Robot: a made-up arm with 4 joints.
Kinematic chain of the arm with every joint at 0, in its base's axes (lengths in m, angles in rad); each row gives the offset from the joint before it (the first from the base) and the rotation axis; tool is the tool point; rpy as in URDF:
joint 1: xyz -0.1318 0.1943 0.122 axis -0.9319 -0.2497 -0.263
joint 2: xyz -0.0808 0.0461 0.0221 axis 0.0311 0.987 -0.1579
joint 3: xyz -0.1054 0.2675 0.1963 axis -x
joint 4: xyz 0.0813 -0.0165 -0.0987 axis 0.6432 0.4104 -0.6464
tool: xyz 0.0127 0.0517 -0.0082 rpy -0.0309 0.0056 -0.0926
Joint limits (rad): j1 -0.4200..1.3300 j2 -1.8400..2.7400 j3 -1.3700..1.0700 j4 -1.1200..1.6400
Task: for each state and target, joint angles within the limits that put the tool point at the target. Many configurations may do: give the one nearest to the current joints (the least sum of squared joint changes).
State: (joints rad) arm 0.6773 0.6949 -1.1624 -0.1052
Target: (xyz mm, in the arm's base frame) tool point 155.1 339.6 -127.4
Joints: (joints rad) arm 1.2341 1.3944 -0.9839 0.3507
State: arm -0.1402 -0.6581 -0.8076 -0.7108
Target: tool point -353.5 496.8 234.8
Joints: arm -0.3628 -1.1858 -0.1009 -0.7455
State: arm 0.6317 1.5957 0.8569 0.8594
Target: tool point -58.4 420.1 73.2
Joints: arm 0.0354 1.7698 0.8357 0.7292
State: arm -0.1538 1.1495 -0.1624 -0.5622
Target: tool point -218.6 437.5 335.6
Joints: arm -0.4200 0.3207 0.2334 -0.6223
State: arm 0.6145 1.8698 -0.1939 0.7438
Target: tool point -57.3 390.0 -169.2
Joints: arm 0.5150 2.6250 -0.3756 0.7924
